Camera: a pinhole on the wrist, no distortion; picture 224 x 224 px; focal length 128.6 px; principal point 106.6 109.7 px. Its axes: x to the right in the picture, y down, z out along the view. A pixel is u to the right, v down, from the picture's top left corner.
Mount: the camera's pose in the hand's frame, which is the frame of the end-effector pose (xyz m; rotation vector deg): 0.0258 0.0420 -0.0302 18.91 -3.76 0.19
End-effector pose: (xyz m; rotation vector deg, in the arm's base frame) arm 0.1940 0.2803 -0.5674 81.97 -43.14 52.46
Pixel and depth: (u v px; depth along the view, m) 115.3 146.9 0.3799
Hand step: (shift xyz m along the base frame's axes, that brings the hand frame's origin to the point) 0.0284 -0.3635 0.0438
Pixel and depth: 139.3 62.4 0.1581
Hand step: 0.0935 -0.0935 0.0214
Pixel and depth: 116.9 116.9 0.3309
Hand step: 0.0850 -0.2826 0.0122
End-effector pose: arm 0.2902 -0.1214 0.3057 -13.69 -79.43 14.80
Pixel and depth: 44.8 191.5 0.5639
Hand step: -0.6468 0.1083 -0.2291
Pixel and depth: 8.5 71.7 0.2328
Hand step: -0.1768 -0.1424 -0.0975
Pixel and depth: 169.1 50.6 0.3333
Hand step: -0.2058 -0.1439 0.2654
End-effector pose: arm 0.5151 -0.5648 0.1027 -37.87 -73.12 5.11
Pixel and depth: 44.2 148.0 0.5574
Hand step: -0.5632 0.1164 -0.1799
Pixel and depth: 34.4 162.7 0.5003
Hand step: -0.5114 0.1424 -0.2202
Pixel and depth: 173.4 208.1 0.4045
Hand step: -0.2970 0.4393 0.1359
